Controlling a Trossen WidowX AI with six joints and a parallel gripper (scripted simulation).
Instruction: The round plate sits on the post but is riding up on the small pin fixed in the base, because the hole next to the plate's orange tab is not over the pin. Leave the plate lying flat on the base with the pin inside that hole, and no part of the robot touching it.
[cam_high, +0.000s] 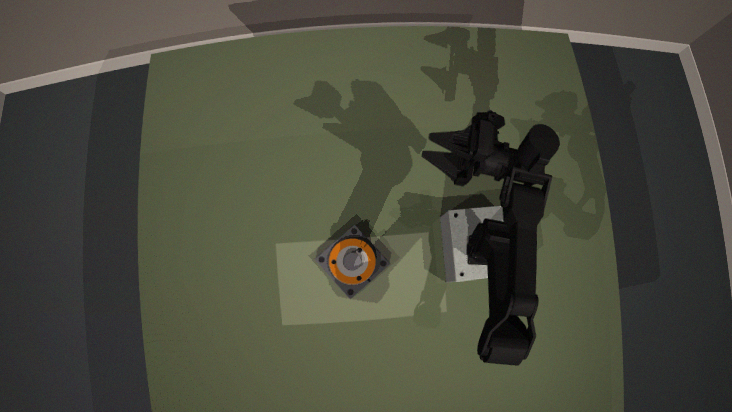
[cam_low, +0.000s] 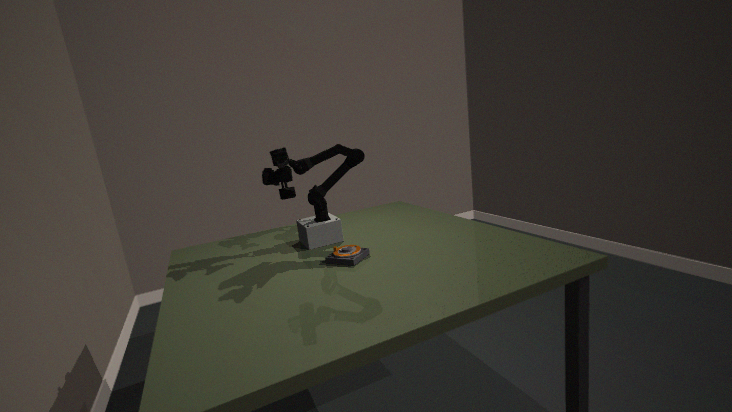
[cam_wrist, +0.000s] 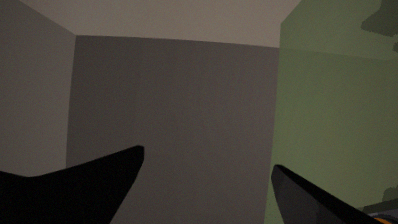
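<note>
Right now the round plate is 100 mm ahead of my gripper tip, 170 mm to the left of it and 290 mm below it. Also, from my gripper tip: square grey base 110 mm ahead, 190 mm to the left, 300 mm below.
</note>
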